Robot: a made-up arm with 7 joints. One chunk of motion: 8 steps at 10 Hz.
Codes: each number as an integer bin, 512 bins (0 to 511) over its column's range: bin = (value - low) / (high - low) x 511, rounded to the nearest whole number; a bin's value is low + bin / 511 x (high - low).
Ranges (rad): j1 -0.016..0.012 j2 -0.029..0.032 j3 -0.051..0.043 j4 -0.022..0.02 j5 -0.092..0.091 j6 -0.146..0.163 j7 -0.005..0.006
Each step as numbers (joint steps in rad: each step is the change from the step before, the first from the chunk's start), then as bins.
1 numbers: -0.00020 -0.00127 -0.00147 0.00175 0.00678 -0.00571 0.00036
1 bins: 288 232 269 289 276 232 249
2 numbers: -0.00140 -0.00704 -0.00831 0.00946 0.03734 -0.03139 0.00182
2 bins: 266 184 232 383 361 190 317
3 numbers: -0.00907 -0.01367 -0.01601 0.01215 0.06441 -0.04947 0.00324
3 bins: 126 128 190 415 437 160 383
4 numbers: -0.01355 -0.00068 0.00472 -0.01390 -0.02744 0.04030 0.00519
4 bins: 45 237 303 99 180 308 473
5 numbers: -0.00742 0.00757 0.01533 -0.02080 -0.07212 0.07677 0.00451
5 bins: 157 306 361 15 56 368 442
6 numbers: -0.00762 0.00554 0.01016 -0.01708 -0.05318 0.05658 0.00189
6 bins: 153 289 332 60 108 335 320
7 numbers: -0.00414 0.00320 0.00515 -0.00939 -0.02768 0.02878 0.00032
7 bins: 216 270 305 153 180 289 247
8 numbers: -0.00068 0.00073 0.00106 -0.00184 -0.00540 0.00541 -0.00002
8 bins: 280 249 283 245 242 250 231
